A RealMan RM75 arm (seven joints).
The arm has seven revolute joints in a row. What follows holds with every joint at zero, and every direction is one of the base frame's. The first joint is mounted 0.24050 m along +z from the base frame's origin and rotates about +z. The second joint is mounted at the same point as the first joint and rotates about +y. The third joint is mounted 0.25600 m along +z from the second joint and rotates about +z. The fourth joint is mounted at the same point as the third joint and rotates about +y. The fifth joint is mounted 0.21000 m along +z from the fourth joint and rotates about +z. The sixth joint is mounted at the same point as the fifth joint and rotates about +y. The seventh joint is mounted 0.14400 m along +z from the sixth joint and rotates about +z. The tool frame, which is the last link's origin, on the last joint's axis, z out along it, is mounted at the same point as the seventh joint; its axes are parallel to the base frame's.
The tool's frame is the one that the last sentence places.
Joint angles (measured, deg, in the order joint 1, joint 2, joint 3, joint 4, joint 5, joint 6, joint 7), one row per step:
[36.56, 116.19, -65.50, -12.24, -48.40, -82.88, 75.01]
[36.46, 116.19, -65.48, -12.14, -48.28, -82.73, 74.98]
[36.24, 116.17, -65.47, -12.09, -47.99, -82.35, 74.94]
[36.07, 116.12, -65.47, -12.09, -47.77, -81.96, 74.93]
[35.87, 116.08, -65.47, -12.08, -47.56, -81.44, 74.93]
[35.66, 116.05, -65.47, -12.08, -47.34, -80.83, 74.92]
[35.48, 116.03, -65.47, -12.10, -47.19, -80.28, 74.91]
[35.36, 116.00, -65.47, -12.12, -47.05, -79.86, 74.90]
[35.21, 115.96, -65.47, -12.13, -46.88, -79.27, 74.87]
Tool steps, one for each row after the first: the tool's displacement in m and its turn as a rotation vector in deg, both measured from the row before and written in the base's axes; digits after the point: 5 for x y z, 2 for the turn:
[0.00124, -0.00014, -0.00004, 0.06, 0.02, -0.35]
[0.00234, 0.00008, 0.00039, 0.21, -0.01, -0.69]
[0.00198, 0.00033, 0.00053, 0.18, -0.07, -0.59]
[0.00243, 0.00034, 0.00032, 0.16, -0.13, -0.74]
[0.00261, 0.00042, 0.00023, 0.17, -0.16, -0.83]
[0.00222, 0.00035, 0.00011, 0.13, -0.17, -0.70]
[0.00162, 0.00040, 0.00026, 0.12, -0.13, -0.52]
[0.00222, 0.00055, 0.00025, 0.15, -0.20, -0.72]

